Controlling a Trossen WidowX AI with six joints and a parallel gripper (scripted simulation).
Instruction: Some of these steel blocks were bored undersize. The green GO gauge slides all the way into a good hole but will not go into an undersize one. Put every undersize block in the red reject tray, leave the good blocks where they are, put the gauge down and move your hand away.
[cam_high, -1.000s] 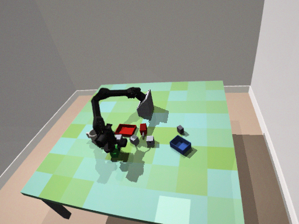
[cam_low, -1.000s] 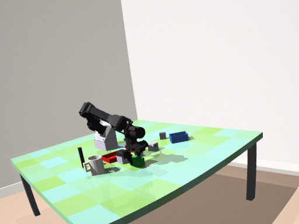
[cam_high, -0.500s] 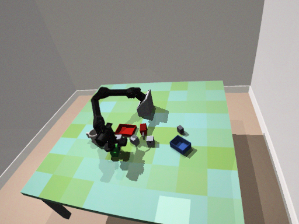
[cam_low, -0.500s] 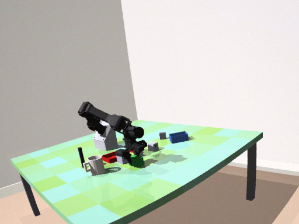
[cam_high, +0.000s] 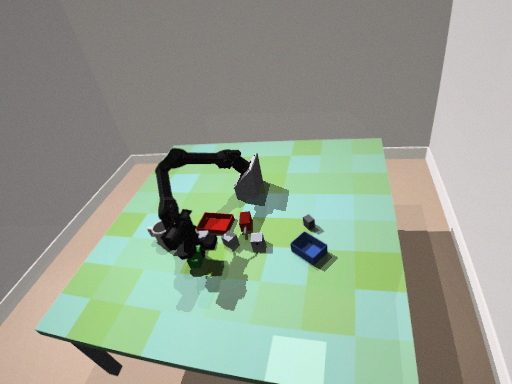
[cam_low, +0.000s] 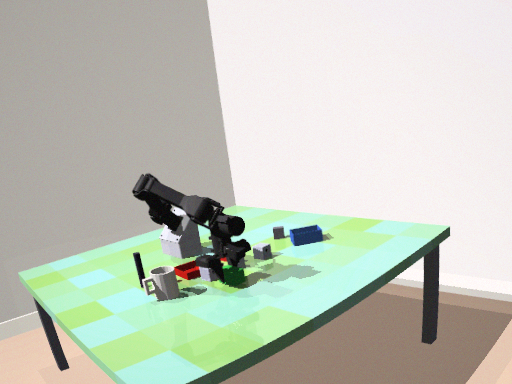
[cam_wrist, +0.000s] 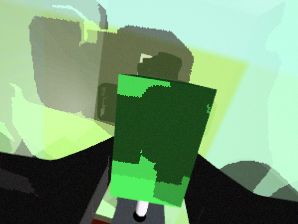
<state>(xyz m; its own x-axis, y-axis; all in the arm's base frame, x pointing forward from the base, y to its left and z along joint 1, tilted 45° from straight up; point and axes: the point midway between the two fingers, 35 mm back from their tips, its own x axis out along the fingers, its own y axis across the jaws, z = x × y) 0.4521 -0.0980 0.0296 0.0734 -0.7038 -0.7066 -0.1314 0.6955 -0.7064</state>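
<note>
Now: the green GO gauge 10 mm behind my gripper tip and 20 mm above it. The rest, counted from my gripper tip: steel block (100 mm behind, 220 mm to the left, 10 mm above); mug (70 mm behind, 200 mm to the right, 20 mm above); red reject tray (190 mm behind).
</note>
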